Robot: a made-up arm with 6 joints.
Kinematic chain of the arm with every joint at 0, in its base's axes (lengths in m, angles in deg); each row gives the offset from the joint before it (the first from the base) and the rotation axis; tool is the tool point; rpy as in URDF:
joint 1: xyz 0 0 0.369 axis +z
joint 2: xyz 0 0 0 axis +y
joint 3: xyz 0.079 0 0.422 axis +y
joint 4: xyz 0.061 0 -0.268 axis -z
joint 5: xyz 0 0 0 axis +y
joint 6: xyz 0.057 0 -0.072 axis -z
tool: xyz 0 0 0 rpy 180 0 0
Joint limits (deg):
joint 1: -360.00..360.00
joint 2: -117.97..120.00
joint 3: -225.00..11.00
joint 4: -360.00..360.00
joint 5: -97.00..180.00
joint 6: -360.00..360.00
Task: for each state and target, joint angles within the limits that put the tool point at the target. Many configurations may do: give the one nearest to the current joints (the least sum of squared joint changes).
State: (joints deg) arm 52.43 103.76 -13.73 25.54 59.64 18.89
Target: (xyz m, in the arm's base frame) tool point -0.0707 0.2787 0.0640
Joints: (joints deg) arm 100.22 76.93 -48.37 32.87 62.17 18.89
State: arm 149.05 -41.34 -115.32 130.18 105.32 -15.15
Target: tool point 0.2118 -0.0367 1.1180
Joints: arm 179.62 -32.28 -138.04 145.05 80.52 -15.15
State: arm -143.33 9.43 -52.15 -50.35 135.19 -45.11
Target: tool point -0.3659 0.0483 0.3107
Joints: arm -176.00 49.51 -45.93 -53.48 125.64 -45.11
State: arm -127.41 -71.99 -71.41 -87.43 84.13 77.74
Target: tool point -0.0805 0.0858 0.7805
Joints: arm -90.56 -65.69 -46.48 -84.22 101.26 77.74
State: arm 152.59 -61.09 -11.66 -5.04 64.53 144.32
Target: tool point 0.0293 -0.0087 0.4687
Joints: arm 153.86 -62.32 3.61 -6.65 67.01 144.32
